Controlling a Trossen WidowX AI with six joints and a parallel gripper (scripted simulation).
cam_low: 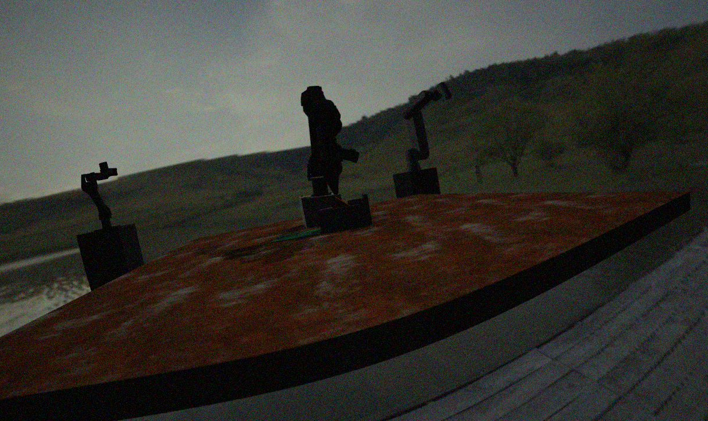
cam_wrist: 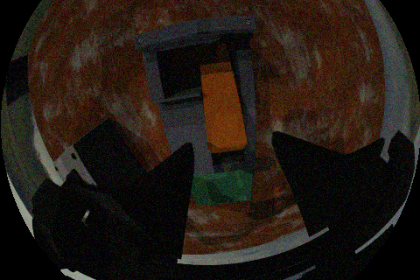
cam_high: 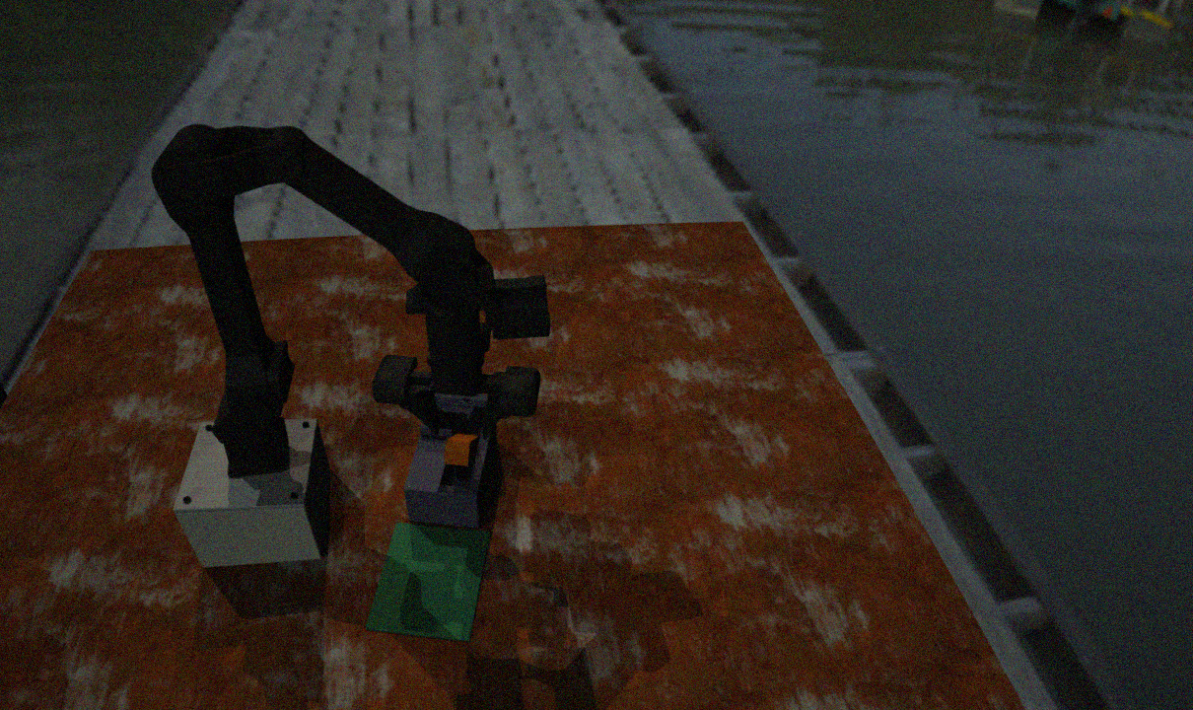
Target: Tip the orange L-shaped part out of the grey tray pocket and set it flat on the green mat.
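Right now my gripper tip is 60 mm above the orange L-shaped part and 40 mm to the right of it. The rest, counted from my gripper tip: green mat 130 mm to the right, 120 mm below, 60 mm behind.
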